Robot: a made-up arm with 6 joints.
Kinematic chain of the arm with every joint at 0, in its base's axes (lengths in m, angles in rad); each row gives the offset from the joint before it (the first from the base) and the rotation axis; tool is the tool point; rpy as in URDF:
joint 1: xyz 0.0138 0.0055 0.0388 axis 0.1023 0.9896 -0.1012
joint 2: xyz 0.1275 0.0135 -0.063 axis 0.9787 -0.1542 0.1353
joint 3: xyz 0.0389 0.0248 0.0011 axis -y
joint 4: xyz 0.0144 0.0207 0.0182 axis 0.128 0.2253 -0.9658
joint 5: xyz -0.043 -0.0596 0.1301 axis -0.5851 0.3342 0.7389
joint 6: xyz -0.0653 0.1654 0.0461 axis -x
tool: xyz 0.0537 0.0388 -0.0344 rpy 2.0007 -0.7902 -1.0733
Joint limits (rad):
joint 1: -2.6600..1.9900
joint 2: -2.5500..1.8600
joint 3: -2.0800..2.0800
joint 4: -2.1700..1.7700
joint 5: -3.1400..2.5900
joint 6: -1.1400..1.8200
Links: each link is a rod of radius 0.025 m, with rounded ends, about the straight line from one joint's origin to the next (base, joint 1, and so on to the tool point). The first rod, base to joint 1, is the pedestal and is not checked.
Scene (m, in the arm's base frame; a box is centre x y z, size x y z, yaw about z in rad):
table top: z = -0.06
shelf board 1: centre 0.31 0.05 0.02 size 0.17 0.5 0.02 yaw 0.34
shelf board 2: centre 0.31 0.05 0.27 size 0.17 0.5 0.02 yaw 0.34
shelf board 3: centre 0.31 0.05 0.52 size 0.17 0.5 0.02 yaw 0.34
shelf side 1: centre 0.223 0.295 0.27 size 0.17 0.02 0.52 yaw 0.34
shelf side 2: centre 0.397 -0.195 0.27 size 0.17 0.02 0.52 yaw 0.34
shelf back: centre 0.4 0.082 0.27 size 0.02 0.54 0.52 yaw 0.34
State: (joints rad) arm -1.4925 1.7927 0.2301 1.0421 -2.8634 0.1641
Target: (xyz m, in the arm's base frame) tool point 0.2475 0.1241 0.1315
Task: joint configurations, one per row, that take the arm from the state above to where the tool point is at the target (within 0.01 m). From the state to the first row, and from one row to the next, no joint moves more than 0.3 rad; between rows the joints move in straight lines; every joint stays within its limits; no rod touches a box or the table.
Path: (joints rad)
1: -1.6634 1.7799 0.3088 0.7907 -2.8035 0.1906
2: -1.8344 1.7670 0.3875 0.5394 -2.7437 0.2170
3: -2.0335 1.7980 0.6744 0.4995 -2.8585 0.1798
4: -2.2326 1.8290 0.9613 0.4595 -2.9733 0.1425
5: -2.4318 1.8600 1.2482 0.4196 -3.0881 0.1053

